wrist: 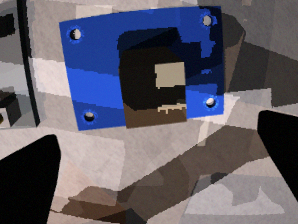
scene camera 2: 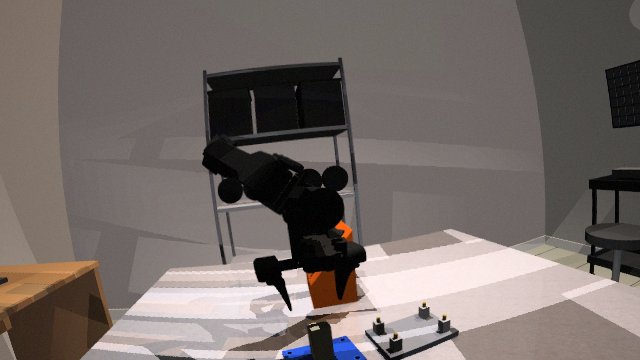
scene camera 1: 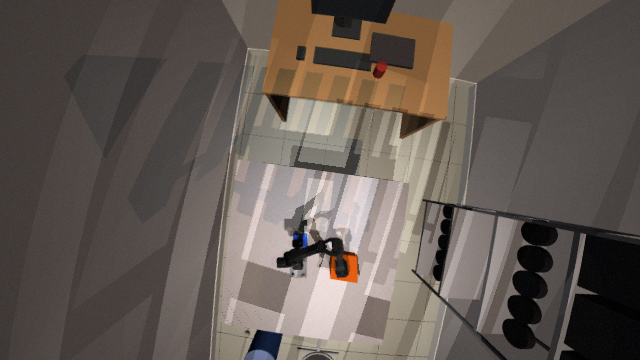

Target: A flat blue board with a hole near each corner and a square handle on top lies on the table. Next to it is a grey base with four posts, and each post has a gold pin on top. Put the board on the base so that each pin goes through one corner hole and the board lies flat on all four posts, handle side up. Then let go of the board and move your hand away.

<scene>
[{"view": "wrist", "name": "gripper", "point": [161,133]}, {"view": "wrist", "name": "flat blue board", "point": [136,70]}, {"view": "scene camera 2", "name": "gripper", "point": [315,305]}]
</scene>
